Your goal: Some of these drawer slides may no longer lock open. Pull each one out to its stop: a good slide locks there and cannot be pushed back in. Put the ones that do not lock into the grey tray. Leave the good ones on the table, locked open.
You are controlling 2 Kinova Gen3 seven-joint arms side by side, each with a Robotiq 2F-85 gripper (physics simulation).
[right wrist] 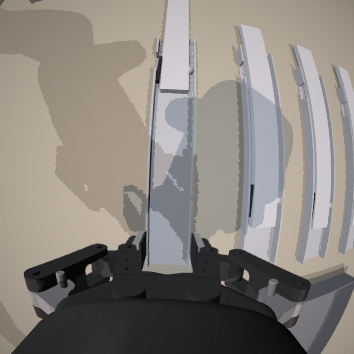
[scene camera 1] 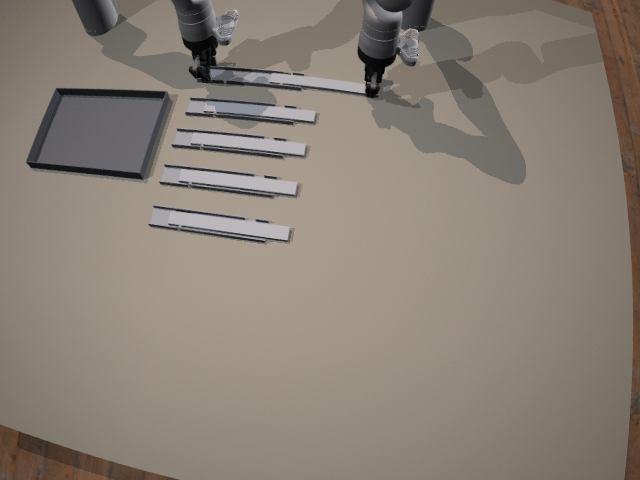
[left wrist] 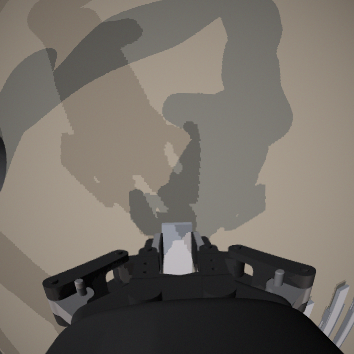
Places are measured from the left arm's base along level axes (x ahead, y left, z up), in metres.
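Pixels of known places: left gripper, fingertip midpoint: [scene camera 1: 370, 90] [left wrist: 176, 242]; right gripper, fingertip midpoint: [right wrist: 168, 241] [scene camera 1: 209, 73]; left arm's base, link origin: [scene camera 1: 410, 19]; right arm's base, link origin: [scene camera 1: 101, 23].
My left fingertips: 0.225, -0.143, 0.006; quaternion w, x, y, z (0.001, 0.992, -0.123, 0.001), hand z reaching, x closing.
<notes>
For each thing: its top centre in the pictures, then the offset to it from my left fingertips, as dx, dy, dz. "spot": a spot on its surface instead. Level surfaces: height alone.
- nearest, surface spot: [scene camera 1: 222, 223] spot: +0.269, -0.319, +0.005
- grey tray, top centre: [scene camera 1: 93, 126] +0.013, -0.600, +0.024
- table, surface height: dz -0.006
The farthest drawer slide [scene camera 1: 330, 84] [right wrist: 176, 50] lies extended far out at the top of the scene view. My right gripper [scene camera 1: 203, 76] [right wrist: 168, 241] is shut on the left end of its wider outer rail. My left gripper [scene camera 1: 372, 90] [left wrist: 176, 242] is shut on the right end of its inner rail. Below it lie several more slides, their inner rails standing out a little at the right: the second [scene camera 1: 248, 110] [right wrist: 260, 100], the third [scene camera 1: 242, 143] [right wrist: 317, 130], the fourth [scene camera 1: 232, 181] and the nearest [scene camera 1: 222, 223]. The grey tray [scene camera 1: 98, 134] is at the left and holds no slide.
The tray's right wall [scene camera 1: 156, 135] stands close to the left ends of the slides. Part of the tray also shows at the lower right of the right wrist view. The two arms reach in from the top edge of the scene view and cast shadows over the table [scene camera 1: 413, 310].
</notes>
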